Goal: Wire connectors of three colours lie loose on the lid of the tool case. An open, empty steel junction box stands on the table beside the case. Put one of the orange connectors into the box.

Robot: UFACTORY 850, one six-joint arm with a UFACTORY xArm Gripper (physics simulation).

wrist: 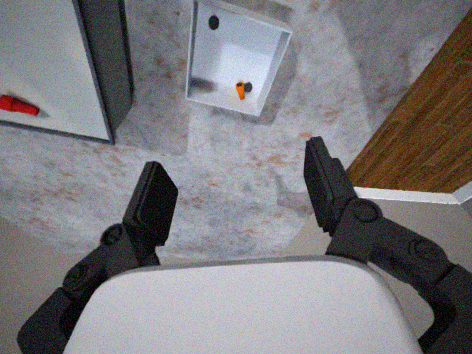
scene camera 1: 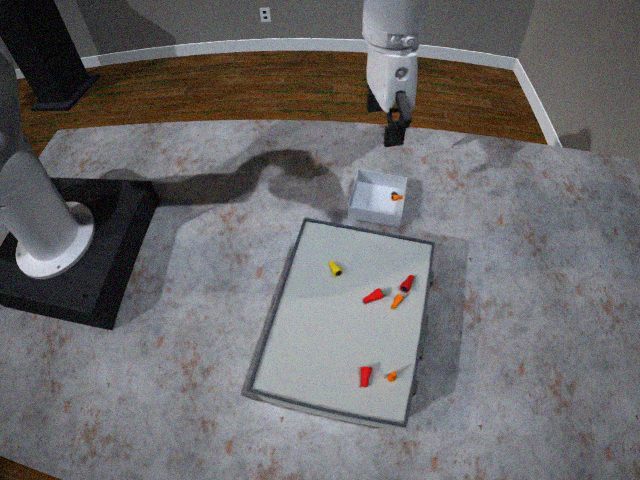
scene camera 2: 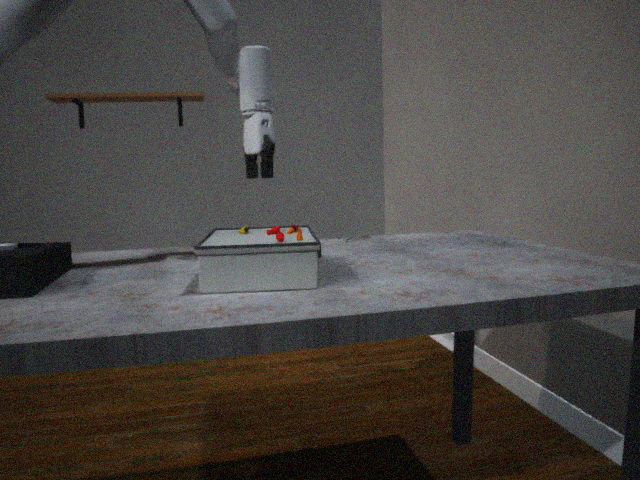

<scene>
same spot on tool case: (scene camera 1: 321, 332) = (scene camera 2: 241, 239)
</scene>
